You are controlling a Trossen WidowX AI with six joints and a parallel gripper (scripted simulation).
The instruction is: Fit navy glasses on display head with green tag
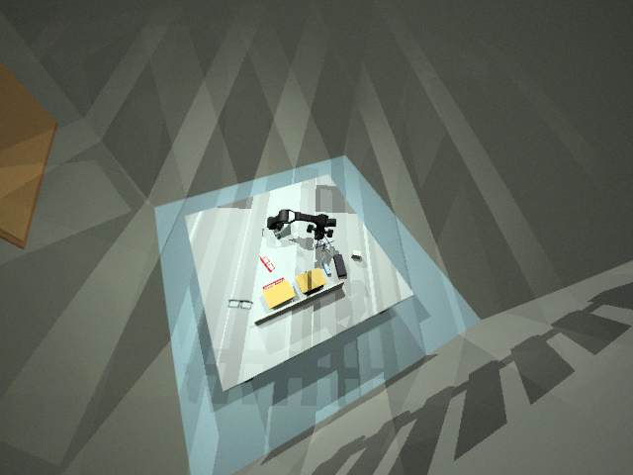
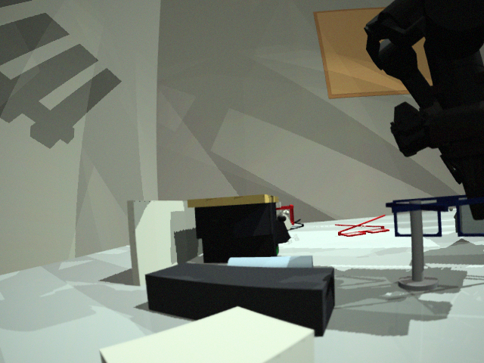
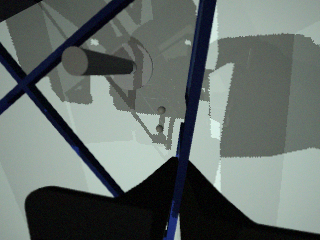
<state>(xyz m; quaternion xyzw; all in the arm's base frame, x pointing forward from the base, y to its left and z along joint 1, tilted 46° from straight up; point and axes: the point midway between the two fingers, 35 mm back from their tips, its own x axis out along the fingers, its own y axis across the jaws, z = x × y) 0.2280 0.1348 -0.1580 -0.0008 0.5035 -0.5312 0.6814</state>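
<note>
Right now the grey stand post is 8 cm ahead of my gripper tip and 3 cm below it. The rest, counted from my gripper tip: light blue cylinder (22 cm ahead, 8 cm to the right, 4 cm below); then dark block (26 cm ahead, 4 cm below, 1 cm to the left); then cream box (25 cm ahead, 17 cm to the left, 3 cm below).
</note>
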